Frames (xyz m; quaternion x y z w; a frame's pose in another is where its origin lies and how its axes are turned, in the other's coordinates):
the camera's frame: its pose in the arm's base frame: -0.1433 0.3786 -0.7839 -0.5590 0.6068 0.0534 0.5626
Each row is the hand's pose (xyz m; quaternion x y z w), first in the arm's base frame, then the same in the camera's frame.
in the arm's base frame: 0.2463 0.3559 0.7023 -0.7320 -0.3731 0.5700 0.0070
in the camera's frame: -0.9889 -1.1345 -0.3100 -0.7737 -0.4937 -0.3324 0.2172
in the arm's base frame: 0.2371 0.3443 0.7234 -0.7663 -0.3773 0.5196 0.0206
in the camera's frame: -0.9997 -1.1439 -0.3314 -0.7550 -0.4743 -0.3847 0.2387
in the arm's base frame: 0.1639 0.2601 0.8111 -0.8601 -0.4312 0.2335 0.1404
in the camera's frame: -1.0317 -1.1704 -0.4671 -0.5701 -0.4124 -0.6391 0.3106
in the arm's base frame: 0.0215 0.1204 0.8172 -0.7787 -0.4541 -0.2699 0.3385
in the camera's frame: -0.9866 -1.1203 -0.6549 -0.1093 -0.2684 -0.8962 0.3358
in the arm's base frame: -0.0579 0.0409 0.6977 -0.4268 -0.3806 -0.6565 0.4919
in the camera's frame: -0.8692 -1.0236 -0.7164 0.4129 -0.1228 -0.8673 0.2493
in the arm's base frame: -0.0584 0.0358 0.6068 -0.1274 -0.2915 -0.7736 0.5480
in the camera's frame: -0.7987 -0.9739 -0.6874 0.6885 -0.0573 -0.7047 0.1613
